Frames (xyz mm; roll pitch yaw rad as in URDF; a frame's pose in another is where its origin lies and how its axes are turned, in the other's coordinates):
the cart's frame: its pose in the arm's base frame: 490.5 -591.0 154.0 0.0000 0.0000 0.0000
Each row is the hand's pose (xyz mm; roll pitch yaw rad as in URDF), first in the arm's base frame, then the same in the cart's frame.
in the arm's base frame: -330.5 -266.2 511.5 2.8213 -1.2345 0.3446
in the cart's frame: -821.0 324.8 357.5 2.8213 -1.2345 0.3446
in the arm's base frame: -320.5 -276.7 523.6 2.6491 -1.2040 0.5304
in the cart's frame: -811.0 314.3 369.6 2.6491 -1.2040 0.5304
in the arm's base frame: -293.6 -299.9 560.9 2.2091 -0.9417 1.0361
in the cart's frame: -784.1 291.1 406.9 2.2091 -0.9417 1.0361
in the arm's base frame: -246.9 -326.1 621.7 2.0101 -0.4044 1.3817
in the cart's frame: -737.4 264.9 467.7 2.0101 -0.4044 1.3817
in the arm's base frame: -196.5 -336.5 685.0 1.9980 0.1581 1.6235
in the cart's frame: -687.0 254.5 531.0 1.9980 0.1581 1.6235
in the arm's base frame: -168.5 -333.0 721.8 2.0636 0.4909 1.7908
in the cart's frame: -659.0 258.0 567.8 2.0636 0.4909 1.7908
